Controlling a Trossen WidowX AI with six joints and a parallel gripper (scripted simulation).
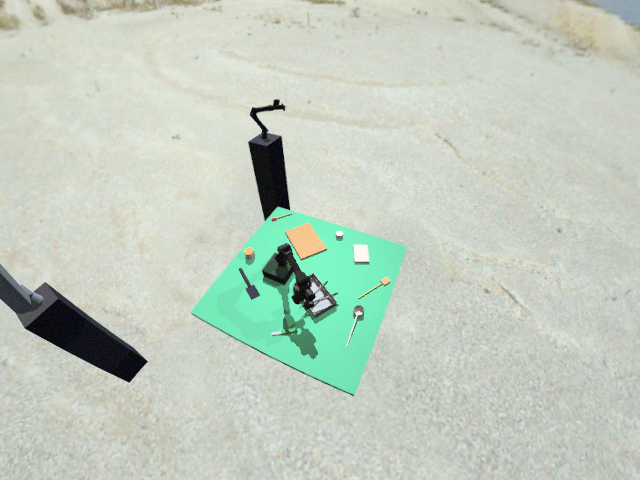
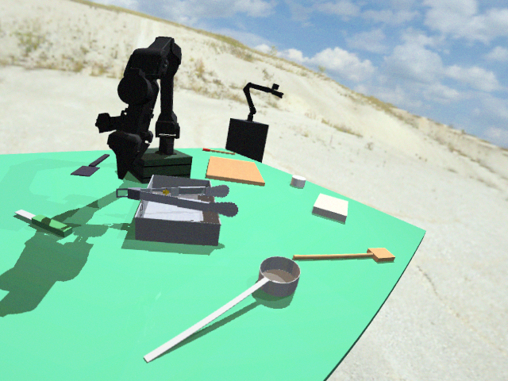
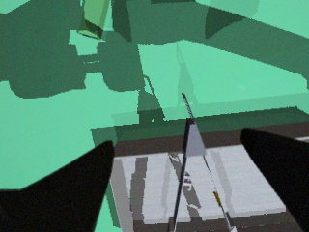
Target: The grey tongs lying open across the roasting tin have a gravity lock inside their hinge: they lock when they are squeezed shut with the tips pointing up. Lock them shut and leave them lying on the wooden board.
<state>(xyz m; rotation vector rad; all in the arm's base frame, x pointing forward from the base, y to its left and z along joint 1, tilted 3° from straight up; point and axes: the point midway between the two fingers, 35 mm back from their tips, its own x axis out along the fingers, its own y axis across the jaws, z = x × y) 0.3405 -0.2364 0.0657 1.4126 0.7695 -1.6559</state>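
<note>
The yellow mark lies 10 cm to the left of my gripper tip, 5 cm below it and 1 cm ahead of it. Round my gripper tip: green-handled knife 20 cm to the right, 11 cm below, 5 cm behind; then grey roasting tin 15 cm to the left, 9 cm below; then black spatula 50 cm behind, 12 cm below, 1 cm to the right.
</note>
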